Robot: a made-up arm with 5 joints. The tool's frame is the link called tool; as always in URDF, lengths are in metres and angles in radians. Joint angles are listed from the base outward. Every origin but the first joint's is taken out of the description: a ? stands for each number. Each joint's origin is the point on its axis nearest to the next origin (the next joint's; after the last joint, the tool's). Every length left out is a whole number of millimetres.
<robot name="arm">
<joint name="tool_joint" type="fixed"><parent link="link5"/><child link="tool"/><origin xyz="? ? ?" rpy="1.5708 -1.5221 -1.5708"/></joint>
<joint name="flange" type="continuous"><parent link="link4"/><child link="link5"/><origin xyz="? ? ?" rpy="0 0 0"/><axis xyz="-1 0 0"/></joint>
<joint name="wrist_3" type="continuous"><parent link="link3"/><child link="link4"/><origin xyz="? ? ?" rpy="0 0 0"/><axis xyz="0 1 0"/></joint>
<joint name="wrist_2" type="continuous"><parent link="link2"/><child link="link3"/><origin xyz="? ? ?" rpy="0 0 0"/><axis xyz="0 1 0"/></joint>
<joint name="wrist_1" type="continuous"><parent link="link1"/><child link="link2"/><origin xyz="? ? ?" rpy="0 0 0"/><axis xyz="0 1 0"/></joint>
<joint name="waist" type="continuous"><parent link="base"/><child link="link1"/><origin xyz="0.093 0 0.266" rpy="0 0 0"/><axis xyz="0 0 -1"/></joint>
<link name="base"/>
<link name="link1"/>
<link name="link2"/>
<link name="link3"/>
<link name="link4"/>
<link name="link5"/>
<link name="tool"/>
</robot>
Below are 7 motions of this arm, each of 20 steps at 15 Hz.
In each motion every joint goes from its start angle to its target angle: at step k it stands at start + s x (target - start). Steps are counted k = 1, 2, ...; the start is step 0. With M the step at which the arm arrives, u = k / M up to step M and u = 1 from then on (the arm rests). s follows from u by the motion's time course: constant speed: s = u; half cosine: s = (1 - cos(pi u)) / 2; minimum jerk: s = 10 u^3 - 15 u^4 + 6 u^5.
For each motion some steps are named. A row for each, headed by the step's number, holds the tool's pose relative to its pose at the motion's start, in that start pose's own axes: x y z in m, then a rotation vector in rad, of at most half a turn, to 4 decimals.
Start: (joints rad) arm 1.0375 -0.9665 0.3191 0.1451 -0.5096
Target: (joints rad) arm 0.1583 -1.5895 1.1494 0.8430 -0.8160
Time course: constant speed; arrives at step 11
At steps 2, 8, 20:
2: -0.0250 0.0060 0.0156 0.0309 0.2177 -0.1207
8: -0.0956 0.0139 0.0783 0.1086 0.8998 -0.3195
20: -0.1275 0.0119 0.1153 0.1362 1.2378 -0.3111

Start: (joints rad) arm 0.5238 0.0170 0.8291 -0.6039 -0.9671
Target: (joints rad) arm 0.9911 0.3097 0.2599 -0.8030 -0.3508
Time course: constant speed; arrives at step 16
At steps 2, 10, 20:
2: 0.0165 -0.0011 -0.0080 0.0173 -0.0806 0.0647
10: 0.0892 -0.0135 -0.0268 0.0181 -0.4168 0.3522
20: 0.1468 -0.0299 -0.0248 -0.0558 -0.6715 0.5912

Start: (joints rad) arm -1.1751 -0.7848 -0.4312 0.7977 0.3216
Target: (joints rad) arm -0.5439 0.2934 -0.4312 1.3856 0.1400
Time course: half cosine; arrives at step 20
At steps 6, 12, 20:
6: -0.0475 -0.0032 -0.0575 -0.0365 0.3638 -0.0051
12: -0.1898 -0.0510 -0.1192 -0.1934 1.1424 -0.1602
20: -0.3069 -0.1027 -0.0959 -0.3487 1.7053 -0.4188

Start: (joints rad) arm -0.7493 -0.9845 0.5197 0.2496 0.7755
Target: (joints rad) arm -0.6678 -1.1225 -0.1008 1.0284 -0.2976
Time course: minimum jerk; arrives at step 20
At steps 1, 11, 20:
1: 0.0001 -0.0001 0.0001 -0.0001 0.0001 -0.0012
11: 0.0501 -0.0493 0.0539 -0.0393 0.0303 -0.6263
20: 0.0763 -0.0694 0.1081 -0.0781 0.0367 -1.0559

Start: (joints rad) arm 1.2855 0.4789 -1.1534 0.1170 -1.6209
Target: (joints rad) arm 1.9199 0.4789 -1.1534 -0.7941 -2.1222
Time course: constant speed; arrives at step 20
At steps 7, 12, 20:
7: 0.0636 0.0232 0.0093 0.3429 -0.1062 -0.0270
12: 0.1040 0.0430 0.0253 0.5853 -0.1182 -0.0072
20: 0.1566 0.0771 0.0640 0.9323 -0.0249 0.0928

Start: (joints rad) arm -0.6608 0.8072 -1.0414 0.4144 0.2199
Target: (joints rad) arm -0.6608 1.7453 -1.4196 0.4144 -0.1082
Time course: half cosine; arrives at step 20
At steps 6, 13, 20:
6: -0.0479 0.0083 -0.0245 0.0158 0.1143 -0.0675
13: -0.1813 0.0313 -0.0509 0.0212 0.4075 -0.2352
20: -0.2526 0.0437 -0.0432 0.0040 0.5624 -0.3195

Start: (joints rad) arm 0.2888 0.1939 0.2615 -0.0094 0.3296
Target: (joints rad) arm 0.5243 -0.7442 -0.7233 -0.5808 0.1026
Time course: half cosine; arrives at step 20
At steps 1, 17, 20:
1: 0.0027 -0.0012 0.0009 -0.0055 -0.0144 -0.0020
17: 0.1518 -0.0402 0.4321 -0.6113 -2.2685 0.0848
20: 0.1383 -0.0283 0.4590 -0.6232 -2.4003 0.1261

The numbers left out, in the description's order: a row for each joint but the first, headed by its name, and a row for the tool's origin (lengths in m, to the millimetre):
tool: 0 0 0
flange: 0.039 0 0
wrist_3: 0.198 0 0.008
wrist_2: 0.035 0 0.141
wrist_1: 0.028 -0.006 0

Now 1 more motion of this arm.
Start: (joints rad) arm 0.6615 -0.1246 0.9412 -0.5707 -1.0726
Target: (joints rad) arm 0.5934 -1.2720 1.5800 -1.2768 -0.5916
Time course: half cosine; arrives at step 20
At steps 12, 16, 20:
12: 0.0103 0.0371 0.0816 0.6813 -0.4178 0.2910
16: 0.0079 0.0343 0.1095 0.9071 -0.6350 0.3707
20: 0.0062 0.0312 0.1186 0.9871 -0.7261 0.3942

